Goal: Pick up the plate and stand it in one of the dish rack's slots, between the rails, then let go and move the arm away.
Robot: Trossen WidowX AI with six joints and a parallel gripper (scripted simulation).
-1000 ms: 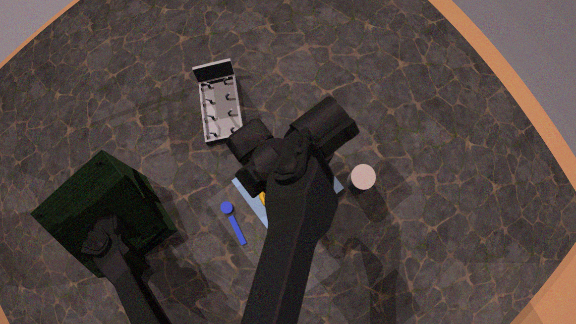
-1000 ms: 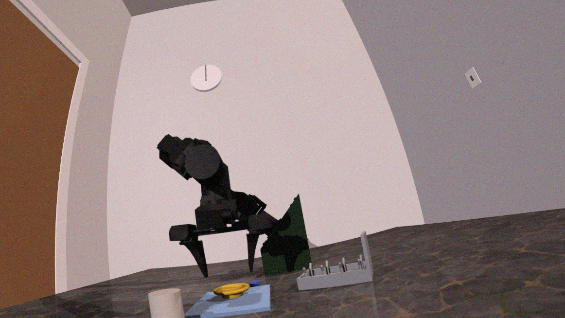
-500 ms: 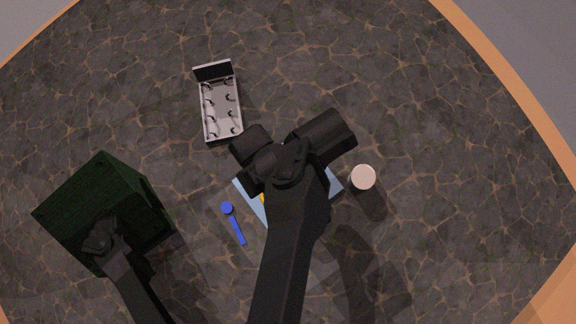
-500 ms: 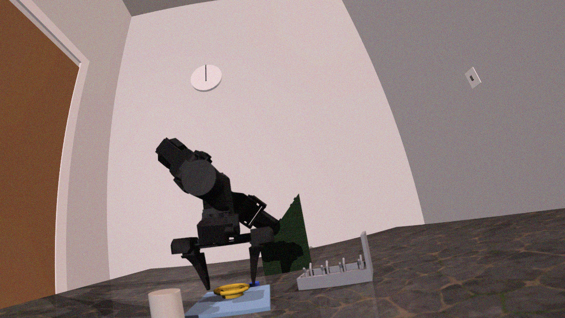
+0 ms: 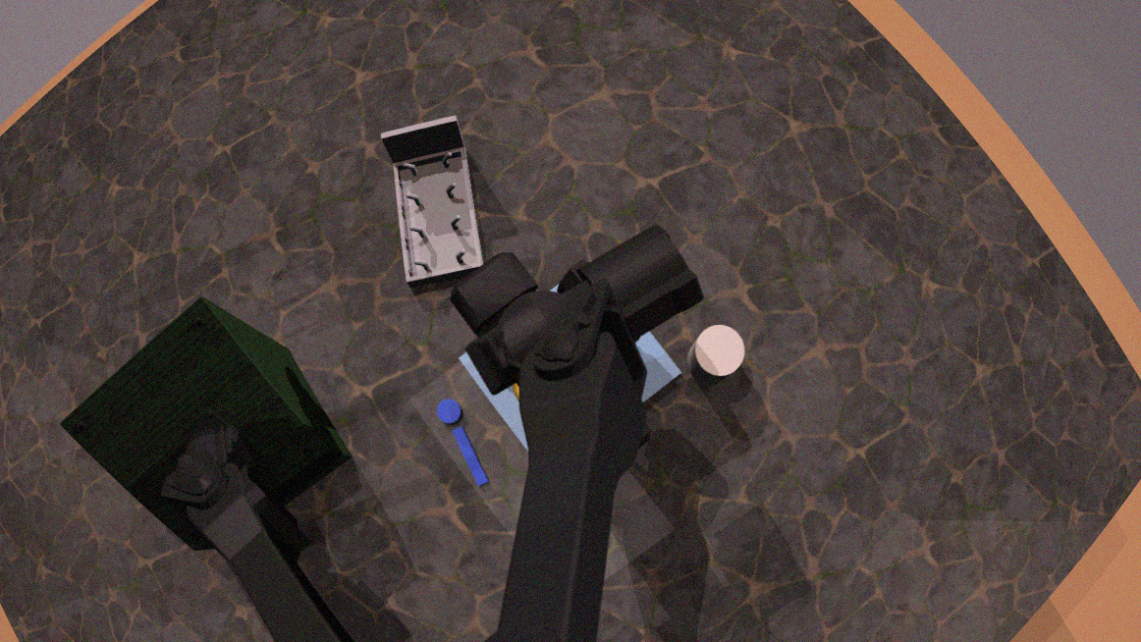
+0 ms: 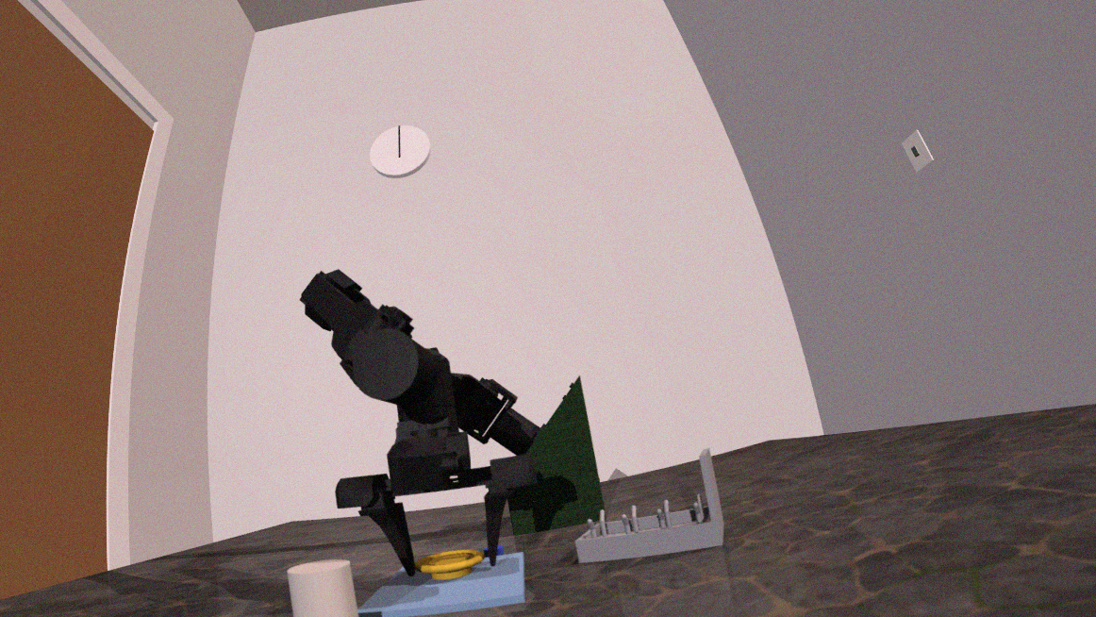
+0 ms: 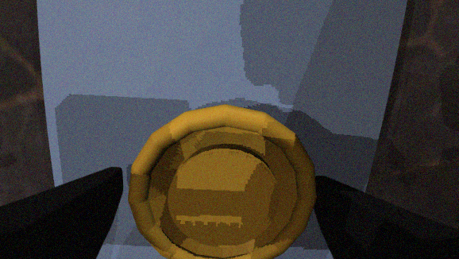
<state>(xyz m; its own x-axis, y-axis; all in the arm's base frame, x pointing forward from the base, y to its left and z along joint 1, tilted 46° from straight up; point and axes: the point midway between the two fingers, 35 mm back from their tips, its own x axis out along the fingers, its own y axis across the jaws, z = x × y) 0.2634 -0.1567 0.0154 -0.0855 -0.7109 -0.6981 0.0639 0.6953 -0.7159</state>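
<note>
My gripper tip is 2 cm short of the light blue mat and 1 cm above it. The rest, counted from my gripper tip: yellow plate 1 cm above; white cylinder 12 cm ahead, 8 cm to the right, 2 cm above; blue spoon 9 cm behind, 2 cm to the left.
</note>
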